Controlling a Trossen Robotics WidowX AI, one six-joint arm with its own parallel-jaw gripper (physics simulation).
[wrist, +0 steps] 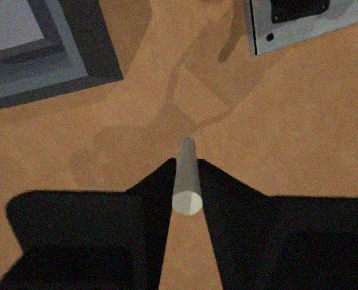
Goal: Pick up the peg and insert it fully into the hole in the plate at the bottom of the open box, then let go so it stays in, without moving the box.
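Frame: origin at the arm's base, x ahead, y left, z up, level; metres.
Where they show: gripper, fingertip midpoint: (186,164).
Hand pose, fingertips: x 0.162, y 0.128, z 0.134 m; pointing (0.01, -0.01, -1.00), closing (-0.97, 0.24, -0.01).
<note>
After its pixels a point has its place.
A pale grey round peg (188,172) @(x 0.161, y 0.120, z 0.157 m) stands upright in the lower middle of the wrist view, its light top end toward the camera. My gripper (186,164) @(x 0.162, y 0.128, z 0.134 m) is shut on the peg, one black finger on each side. The peg's lower end appears to be above the tabletop, clear of the box. The open box (96,45) @(x 0.235, y 0.019, z 0.034 m) shows in part at the upper left, with dark and blue-grey walls and a paler surface inside. It stands apart from the peg and the fingers. The hole in its plate does not show.
A grey metal object (300,31) @(x -0.003, y 0.046, z 0.001 m) with a black part and small dark holes is cut off at the upper right corner. The brown tabletop (300,125) @(x -0.029, y 0.179, z -0.022 m) carries soft shadows between it and the box.
</note>
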